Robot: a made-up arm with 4 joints.
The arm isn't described. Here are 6 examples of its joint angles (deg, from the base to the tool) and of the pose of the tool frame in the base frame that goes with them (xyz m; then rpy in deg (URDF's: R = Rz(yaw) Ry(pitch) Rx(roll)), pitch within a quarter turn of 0, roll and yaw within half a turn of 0).
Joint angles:
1: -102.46 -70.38 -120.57 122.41
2: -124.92 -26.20 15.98 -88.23
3: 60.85 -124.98 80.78 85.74
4: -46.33 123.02 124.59 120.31
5: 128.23 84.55 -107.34 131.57
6: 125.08 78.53 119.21 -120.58
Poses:
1: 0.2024 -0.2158 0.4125 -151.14 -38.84 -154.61
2: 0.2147 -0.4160 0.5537 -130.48 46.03 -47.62
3: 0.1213 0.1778 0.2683 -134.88 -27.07 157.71
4: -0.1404 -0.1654 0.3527 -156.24 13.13 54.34
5: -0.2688 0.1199 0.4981 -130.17 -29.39 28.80
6: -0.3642 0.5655 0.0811 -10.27 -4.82 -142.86
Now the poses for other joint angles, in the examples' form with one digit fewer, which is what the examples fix.
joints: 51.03 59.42 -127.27 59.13
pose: 0.144 0.226 0.094 162.7 16.9 -52.6
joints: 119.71 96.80 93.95 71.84
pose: 0.020 0.202 -0.063 23.1 -13.5 13.4
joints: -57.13 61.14 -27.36 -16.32
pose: 0.235 -0.258 -0.098 -18.6 30.1 79.0
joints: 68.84 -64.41 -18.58 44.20
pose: -0.220 0.428 -0.089 -17.0 50.3 -121.7
